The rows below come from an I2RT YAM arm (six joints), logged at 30 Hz.
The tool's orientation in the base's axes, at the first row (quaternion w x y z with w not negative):
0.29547, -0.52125, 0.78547, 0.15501
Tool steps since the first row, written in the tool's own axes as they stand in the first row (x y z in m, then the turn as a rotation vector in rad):
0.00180, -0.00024, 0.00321, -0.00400, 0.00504, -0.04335
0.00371, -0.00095, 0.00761, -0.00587, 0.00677, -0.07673
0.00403, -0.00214, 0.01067, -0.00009, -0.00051, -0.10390
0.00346, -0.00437, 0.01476, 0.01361, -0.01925, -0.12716
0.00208, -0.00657, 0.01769, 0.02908, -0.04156, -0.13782
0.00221, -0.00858, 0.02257, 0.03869, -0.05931, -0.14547
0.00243, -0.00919, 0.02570, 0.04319, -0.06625, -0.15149
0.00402, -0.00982, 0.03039, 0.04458, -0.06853, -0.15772
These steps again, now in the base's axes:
0.00068, 0.00036, -0.00361, -0.01658, -0.01894, 0.03588
0.00212, 0.00111, -0.00818, -0.02772, -0.03528, 0.06288
0.00404, 0.00208, -0.01068, -0.03095, -0.05745, 0.08085
0.00747, 0.00384, -0.01336, -0.02479, -0.08790, 0.09157
0.01075, 0.00556, -0.01463, -0.01206, -0.11414, 0.09162
0.01402, 0.00734, -0.01837, -0.00093, -0.13260, 0.09269
0.01546, 0.00865, -0.02091, 0.00230, -0.14203, 0.09501
0.01700, 0.00983, -0.02551, 0.00210, -0.14741, 0.09913

